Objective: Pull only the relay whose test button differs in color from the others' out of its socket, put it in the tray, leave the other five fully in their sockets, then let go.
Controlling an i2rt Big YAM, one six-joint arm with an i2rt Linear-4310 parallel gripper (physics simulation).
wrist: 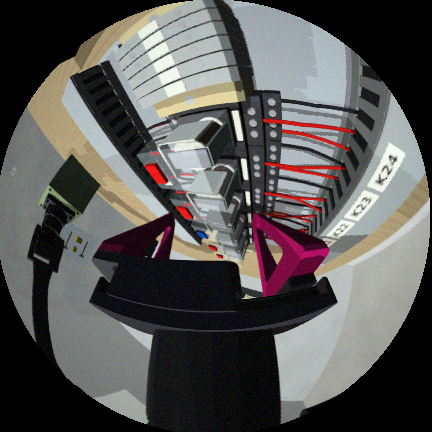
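Pixels of known places: gripper, fingertip midpoint: (213, 217); arm's base, origin of the base link: (58, 208).
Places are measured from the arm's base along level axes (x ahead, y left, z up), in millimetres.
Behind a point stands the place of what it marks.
A row of clear-cased relays runs away from the camera. The nearest relay (190, 145) has a red test button (156, 173) @[x 490, y -8, z -77 mm]. The second relay (212, 187) @[x 502, y -30, z -89 mm] also has a red button (184, 212) @[x 487, y -37, z -77 mm]. The third has a blue button (202, 234) @[x 485, y -65, z -77 mm], and its clear body is partly hidden behind the second. Farther buttons (213, 248) @[x 483, y -96, z -77 mm] look red. The relays sit upright in black sockets (256, 145) @[x 519, y -26, z -120 mm] with screw terminals. My gripper (213, 217) @[x 474, y -88, z -103 mm] is open and empty, its magenta fingers apart at the near side of the view, with the far relays showing between the tips. The tray cannot be made out.
Grey terminal modules (200, 55) with a beige end plate (200, 99) @[x 504, y 8, z -106 mm] stand beyond the nearest relay. Slotted ducts (107, 107) @[x 418, y 39, z -120 mm] (356, 145) flank the row. Red and black wires (312, 125) @[x 550, y -13, z -123 mm] run to the right duct. Labels include K24 (387, 167) and K23 (361, 209) @[x 587, y -48, z -103 mm]. A dark green box (75, 182) @[x 56, y -2, z -96 mm] with a black cable is at left.
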